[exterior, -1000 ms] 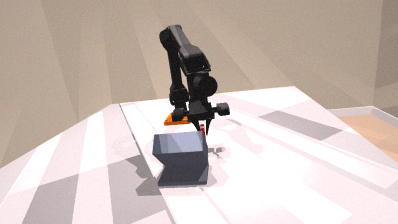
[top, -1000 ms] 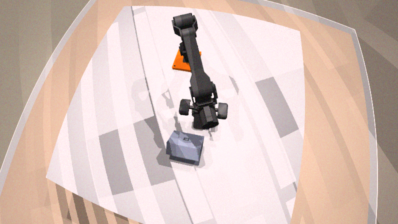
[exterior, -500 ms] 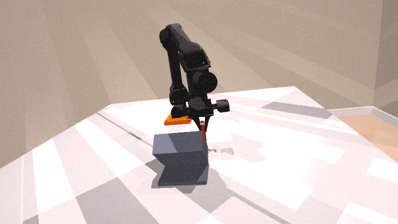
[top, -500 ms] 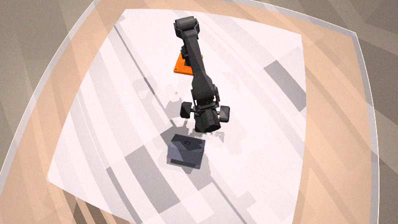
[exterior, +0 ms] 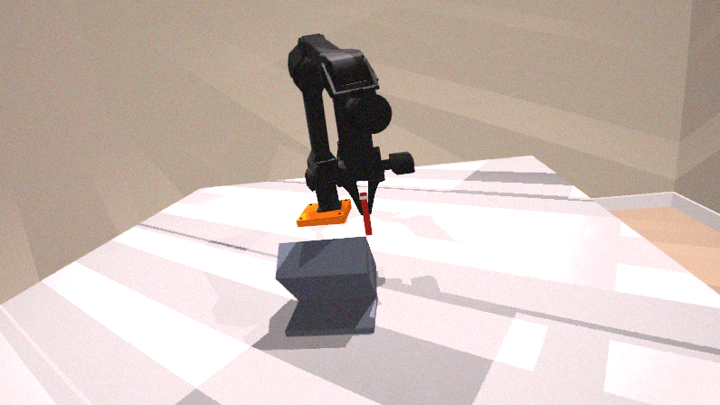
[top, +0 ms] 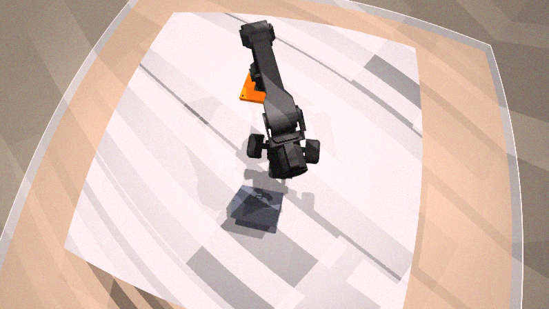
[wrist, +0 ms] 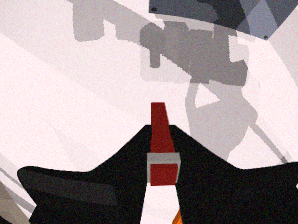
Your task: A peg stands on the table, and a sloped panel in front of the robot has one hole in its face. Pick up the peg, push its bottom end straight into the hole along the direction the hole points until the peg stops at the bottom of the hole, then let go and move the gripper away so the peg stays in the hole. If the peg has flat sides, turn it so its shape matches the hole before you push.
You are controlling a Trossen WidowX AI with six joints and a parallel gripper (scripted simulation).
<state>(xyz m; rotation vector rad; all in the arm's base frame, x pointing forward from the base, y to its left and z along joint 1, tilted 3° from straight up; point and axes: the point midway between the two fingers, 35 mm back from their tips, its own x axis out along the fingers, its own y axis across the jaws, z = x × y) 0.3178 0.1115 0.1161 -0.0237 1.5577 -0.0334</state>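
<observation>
Right now my gripper tip is 13 cm short of the sloped panel, 6 cm to the left of it and 4 cm above it. The rest, counted from my gripper tip: red peg: 2 cm above; then flat foot: 16 cm ahead, 10 cm below, 6 cm to the right.
</observation>
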